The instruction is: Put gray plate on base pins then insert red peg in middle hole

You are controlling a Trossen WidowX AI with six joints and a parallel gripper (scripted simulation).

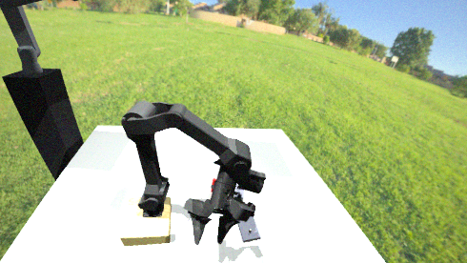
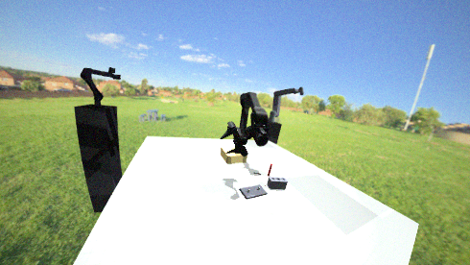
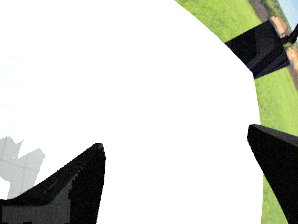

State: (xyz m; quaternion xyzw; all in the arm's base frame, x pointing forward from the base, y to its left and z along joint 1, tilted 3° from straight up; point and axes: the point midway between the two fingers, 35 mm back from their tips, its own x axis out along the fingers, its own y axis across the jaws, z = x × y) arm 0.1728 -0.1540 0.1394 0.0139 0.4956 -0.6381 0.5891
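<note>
Right now the gray plate is 170 mm ahead of my gripper tip, 270 mm to the left of it and 130 mm below it. Also, from my gripper tip: red peg (60 mm ahead, 300 mm to the left, 130 mm below); then gray base (170 mm ahead, 120 mm to the left, 160 mm below).
</note>
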